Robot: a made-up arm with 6 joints. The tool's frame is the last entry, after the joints. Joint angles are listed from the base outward.
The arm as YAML. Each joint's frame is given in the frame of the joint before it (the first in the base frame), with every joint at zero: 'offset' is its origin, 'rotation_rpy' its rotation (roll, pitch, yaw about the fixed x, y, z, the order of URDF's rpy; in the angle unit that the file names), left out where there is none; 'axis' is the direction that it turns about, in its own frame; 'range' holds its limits. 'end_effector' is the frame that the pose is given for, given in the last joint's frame.
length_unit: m
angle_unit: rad
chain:
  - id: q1
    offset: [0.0, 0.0, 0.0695]
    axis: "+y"
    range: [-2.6, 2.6]
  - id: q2
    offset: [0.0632, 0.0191, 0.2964]
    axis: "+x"
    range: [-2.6, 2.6]
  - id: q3
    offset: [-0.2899, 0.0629, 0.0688]
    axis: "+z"
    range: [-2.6, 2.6]
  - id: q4
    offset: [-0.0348, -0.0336, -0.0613]
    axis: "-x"
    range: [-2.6, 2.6]
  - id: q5
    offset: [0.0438, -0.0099, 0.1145]
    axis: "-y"
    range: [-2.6, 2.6]
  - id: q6
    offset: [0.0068, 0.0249, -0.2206]
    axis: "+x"
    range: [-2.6, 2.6]
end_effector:
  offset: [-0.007, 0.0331, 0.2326]
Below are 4 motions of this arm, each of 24 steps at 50 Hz.
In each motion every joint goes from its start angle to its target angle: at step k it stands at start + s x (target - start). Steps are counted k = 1, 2, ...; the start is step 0. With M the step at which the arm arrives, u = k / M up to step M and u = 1 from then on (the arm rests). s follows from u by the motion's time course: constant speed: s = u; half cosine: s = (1 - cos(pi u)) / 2; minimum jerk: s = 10 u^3 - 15 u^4 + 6 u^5.
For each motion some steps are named. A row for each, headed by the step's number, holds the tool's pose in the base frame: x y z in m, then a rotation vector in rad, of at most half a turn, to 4 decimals.
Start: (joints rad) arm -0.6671 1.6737 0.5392 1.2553 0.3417 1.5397
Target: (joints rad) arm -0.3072 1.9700 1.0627 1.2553 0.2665 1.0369
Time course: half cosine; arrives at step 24
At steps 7, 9, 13, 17, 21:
7: -0.2271 -0.1747 0.2262 1.5813 -1.2424 1.2763
9: -0.2310 -0.1758 0.2370 1.5677 -1.2912 1.2326
13: -0.2396 -0.1773 0.2589 1.5331 -1.4040 1.1159
17: -0.2469 -0.1763 0.2768 1.4942 -1.5078 0.9850
21: -0.2515 -0.1740 0.2876 1.4638 -1.5734 0.8874

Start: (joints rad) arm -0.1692 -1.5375 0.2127 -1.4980 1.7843 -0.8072
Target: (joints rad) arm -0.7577 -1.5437 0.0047 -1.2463 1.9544 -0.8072
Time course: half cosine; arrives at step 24
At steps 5, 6, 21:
5: -0.1909 0.2425 0.4018 -0.6037 -1.7580 -0.6794
6: -0.2006 0.2438 0.3958 -0.6013 -1.8014 -0.6874
21: -0.3355 0.2660 0.2339 -0.5649 -2.6120 -0.8599

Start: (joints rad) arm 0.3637 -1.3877 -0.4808 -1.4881 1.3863 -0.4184
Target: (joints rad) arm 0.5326 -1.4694 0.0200 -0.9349 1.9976 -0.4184
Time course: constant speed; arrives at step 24
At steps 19, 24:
19: -0.0225 0.2056 0.4535 -0.5299 -1.5039 0.0906
24: -0.0163 0.2126 0.4300 -0.5019 -1.5121 0.2567

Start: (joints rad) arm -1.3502 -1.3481 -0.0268 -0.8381 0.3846 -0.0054
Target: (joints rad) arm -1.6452 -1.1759 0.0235 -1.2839 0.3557 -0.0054
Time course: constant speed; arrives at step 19
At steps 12, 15, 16, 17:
12: -0.3971 0.0997 -0.1385 -0.1214 -1.8956 -0.0804
15: -0.3932 0.0885 -0.1557 -0.0280 -1.9327 -0.0156
16: -0.3914 0.0847 -0.1614 0.0026 -1.9443 0.0072
17: -0.3894 0.0808 -0.1672 0.0330 -1.9555 0.0305

